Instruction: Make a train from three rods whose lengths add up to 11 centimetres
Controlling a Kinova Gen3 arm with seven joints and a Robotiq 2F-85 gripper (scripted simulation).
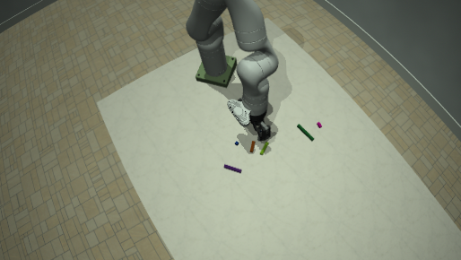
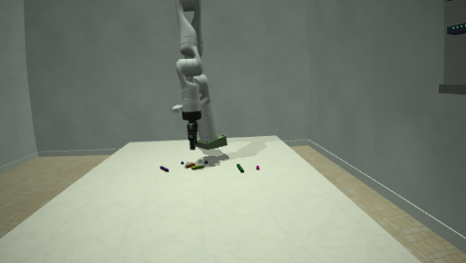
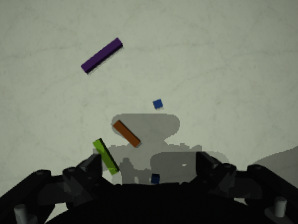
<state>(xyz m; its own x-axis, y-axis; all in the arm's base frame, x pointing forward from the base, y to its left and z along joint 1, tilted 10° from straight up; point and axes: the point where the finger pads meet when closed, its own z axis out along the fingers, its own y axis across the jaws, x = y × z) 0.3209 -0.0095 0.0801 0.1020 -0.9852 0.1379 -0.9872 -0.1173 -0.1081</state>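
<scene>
My gripper is now 250 mm to the right of the magenta rod, 70 mm short of it and 70 mm above it. Round my hand: lime rod 70 mm below, 50 mm ahead, 20 mm to the left; then orange rod 70 mm below, 30 mm ahead, 10 mm to the right; then purple rod 110 mm to the right, 70 mm below, 70 mm ahead.
</scene>
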